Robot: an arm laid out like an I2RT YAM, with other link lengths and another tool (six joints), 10 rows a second.
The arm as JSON. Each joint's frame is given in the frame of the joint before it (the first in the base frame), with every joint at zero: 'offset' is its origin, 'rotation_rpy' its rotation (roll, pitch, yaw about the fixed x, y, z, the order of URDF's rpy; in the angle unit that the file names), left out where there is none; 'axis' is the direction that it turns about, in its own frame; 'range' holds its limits. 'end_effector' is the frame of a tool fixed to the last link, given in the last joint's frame.
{
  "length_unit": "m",
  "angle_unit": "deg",
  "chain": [
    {
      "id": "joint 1",
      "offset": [
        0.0,
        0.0,
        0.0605
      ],
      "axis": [
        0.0,
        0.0,
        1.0
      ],
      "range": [
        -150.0,
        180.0
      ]
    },
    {
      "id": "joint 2",
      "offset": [
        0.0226,
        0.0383,
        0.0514
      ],
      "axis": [
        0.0,
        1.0,
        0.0
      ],
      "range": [
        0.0,
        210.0
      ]
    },
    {
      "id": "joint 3",
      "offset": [
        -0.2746,
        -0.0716,
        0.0
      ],
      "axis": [
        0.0,
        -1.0,
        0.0
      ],
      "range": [
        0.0,
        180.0
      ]
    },
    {
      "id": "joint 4",
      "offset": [
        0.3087,
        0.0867,
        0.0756
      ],
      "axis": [
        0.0,
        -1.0,
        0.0
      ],
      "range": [
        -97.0,
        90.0
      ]
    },
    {
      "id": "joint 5",
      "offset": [
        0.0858,
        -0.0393,
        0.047
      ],
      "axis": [
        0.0,
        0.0,
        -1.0
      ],
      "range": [
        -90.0,
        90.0
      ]
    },
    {
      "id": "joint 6",
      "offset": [
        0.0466,
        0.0,
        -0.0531
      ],
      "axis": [
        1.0,
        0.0,
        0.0
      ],
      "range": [
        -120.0,
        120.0
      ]
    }
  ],
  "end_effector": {
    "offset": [
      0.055,
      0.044,
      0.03
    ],
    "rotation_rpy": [
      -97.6,
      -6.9,
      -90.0
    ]
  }
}
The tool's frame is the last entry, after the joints.
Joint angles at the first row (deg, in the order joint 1, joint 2, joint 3, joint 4, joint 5, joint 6):
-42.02 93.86 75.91 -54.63 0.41 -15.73
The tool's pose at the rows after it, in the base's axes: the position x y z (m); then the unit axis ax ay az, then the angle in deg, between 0 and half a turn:
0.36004 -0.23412 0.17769 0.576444 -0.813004 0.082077 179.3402
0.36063 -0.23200 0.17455 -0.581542 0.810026 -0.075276 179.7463
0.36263 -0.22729 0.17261 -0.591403 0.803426 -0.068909 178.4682
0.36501 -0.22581 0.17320 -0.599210 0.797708 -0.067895 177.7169
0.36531 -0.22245 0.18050 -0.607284 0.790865 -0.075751 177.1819
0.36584 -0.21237 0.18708 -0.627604 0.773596 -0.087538 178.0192
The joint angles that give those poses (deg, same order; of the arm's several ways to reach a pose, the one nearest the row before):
-41.74 94.92 75.59 -54.62 -0.20 -15.88
-41.77 95.30 75.38 -54.61 -1.38 -16.36
-41.51 95.62 75.23 -54.63 -2.95 -17.17
-41.40 96.02 75.65 -54.65 -3.88 -18.00
-41.18 95.13 75.79 -54.74 -4.39 -18.91
-39.96 93.72 75.50 -54.83 -3.60 -20.95

